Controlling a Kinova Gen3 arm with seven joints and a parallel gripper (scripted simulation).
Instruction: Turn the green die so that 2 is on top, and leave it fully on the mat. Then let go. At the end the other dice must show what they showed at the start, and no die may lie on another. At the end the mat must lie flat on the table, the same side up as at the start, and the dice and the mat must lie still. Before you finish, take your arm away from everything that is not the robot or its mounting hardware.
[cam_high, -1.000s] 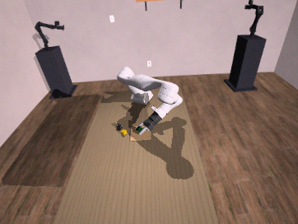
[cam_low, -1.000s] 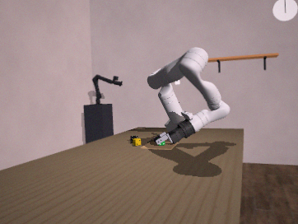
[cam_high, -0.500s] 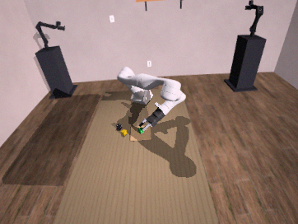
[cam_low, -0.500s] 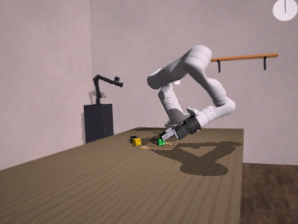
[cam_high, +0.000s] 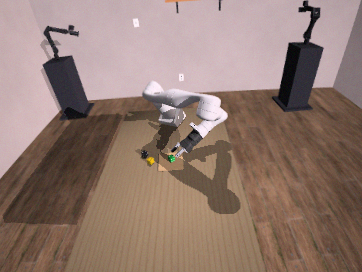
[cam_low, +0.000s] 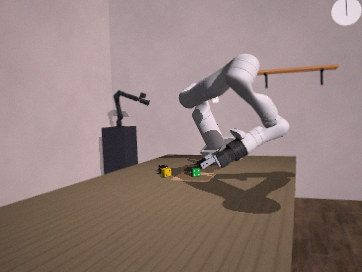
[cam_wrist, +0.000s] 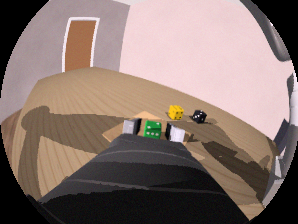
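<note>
The green die is 30 mm to the right of my hand, 30 mm below it and 20 mm ahead of it. Round my hand: tan mat (50 mm below, 30 mm to the right, 20 mm ahead); then yellow die (150 mm to the right, 40 mm below, 20 mm ahead); then black die (190 mm to the right, 50 mm behind, 40 mm below).
</note>
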